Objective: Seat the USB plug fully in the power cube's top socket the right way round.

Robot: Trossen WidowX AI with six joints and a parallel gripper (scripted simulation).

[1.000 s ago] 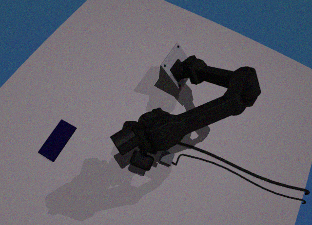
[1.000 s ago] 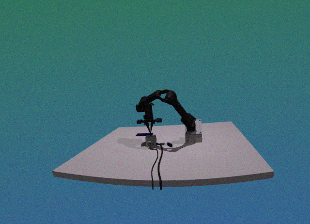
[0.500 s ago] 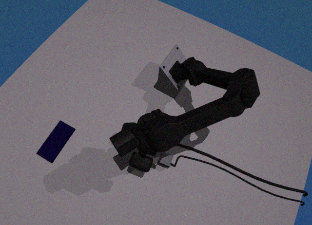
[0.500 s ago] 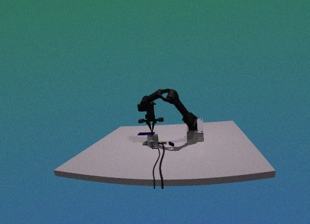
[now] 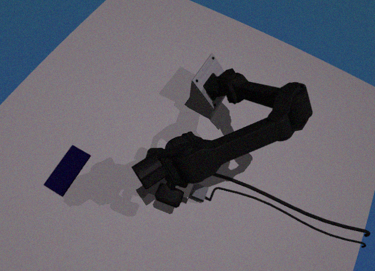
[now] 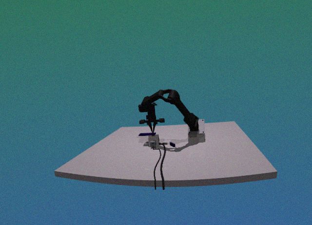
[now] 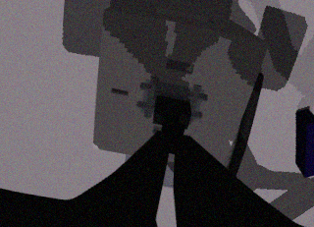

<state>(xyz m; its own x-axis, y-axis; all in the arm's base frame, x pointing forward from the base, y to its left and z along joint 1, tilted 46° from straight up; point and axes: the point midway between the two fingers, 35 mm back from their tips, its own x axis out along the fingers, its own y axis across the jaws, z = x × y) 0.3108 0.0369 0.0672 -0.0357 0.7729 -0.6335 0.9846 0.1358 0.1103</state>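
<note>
Right now the dark USB plug is 20 mm below my gripper tip. From my gripper tip the other things lie so: small dark-blue block 150 mm behind, 20 mm to the left, 90 mm below; then flat dark blue rectangle 150 mm ahead, 330 mm to the right, 100 mm below.
</note>
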